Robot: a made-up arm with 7 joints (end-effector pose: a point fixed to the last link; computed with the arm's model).
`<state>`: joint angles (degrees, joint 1 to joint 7).
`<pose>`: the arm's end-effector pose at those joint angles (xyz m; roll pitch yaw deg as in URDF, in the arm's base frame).
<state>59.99 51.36 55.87 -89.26 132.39 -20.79 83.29</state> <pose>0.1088 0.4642 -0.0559 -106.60 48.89 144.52</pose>
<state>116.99 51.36 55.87 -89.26 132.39 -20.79 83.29</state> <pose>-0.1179 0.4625 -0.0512 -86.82 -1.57 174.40</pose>
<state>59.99 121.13 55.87 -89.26 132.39 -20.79 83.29</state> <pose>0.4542 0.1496 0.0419 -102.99 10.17 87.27</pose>
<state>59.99 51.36 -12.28 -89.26 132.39 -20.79 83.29</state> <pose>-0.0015 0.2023 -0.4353 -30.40 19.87 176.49</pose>
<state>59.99 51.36 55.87 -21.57 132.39 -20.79 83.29</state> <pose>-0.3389 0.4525 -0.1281 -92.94 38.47 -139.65</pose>
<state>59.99 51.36 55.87 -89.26 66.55 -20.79 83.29</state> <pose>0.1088 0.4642 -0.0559 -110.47 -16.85 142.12</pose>
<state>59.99 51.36 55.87 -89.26 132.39 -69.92 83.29</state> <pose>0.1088 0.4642 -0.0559 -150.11 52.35 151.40</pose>
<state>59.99 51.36 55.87 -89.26 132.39 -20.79 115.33</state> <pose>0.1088 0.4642 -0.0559 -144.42 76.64 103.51</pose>
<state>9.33 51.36 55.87 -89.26 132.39 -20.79 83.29</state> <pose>0.2324 0.4089 0.0959 168.97 58.66 53.53</pose>
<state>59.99 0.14 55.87 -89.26 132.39 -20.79 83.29</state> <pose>-0.1690 0.3642 -0.2630 -59.11 62.09 -132.76</pose>
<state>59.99 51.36 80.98 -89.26 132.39 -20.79 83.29</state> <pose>0.0537 0.4618 0.1196 -143.07 46.37 122.85</pose>
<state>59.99 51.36 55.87 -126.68 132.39 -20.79 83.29</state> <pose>0.2656 0.2634 0.0020 -118.50 46.85 99.14</pose>
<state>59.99 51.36 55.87 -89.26 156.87 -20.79 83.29</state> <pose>0.1088 0.4642 -0.0559 -99.71 73.18 151.07</pose>
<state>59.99 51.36 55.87 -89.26 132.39 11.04 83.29</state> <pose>0.1088 0.4642 -0.0559 -79.17 48.70 138.95</pose>
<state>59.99 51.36 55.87 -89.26 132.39 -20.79 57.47</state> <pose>0.1088 0.4642 -0.0559 -101.85 23.82 152.34</pose>
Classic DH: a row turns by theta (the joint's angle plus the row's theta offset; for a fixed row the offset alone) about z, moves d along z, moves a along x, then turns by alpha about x. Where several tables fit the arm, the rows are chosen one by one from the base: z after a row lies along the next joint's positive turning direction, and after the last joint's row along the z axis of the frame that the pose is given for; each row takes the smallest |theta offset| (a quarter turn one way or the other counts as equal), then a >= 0, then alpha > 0; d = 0 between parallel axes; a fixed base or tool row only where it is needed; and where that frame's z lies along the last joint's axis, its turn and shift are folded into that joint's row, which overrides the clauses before.
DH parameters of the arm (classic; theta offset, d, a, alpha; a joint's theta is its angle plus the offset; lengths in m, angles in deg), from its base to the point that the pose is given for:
base (fixed): 0 0 0 -70
joint 1: 90 0 0 90
joint 2: 70 0 0 -90
joint 3: -90 -0.1726 0.0194 -90
joint 4: 0 0 -0.049 90
joint 5: 0 -0.4043 0 -90
joint 6: 0 0 0 90
joint 7: 0 0 0 0

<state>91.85 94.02 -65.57 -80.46 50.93 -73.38 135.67</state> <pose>-0.4434 0.2167 -0.0864 4.07 12.97 128.86</pose>
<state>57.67 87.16 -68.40 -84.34 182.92 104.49 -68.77</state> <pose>-0.3055 0.2131 -0.3215 -88.69 51.75 27.35</pose>
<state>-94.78 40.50 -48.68 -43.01 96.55 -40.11 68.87</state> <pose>0.5220 -0.0801 0.2002 -151.92 5.65 76.96</pose>
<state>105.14 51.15 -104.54 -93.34 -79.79 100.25 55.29</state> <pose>-0.3415 -0.3048 0.1053 -15.18 30.62 -64.38</pose>
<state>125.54 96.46 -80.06 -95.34 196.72 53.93 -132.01</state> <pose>-0.4101 0.0062 0.2178 4.29 65.55 68.92</pose>
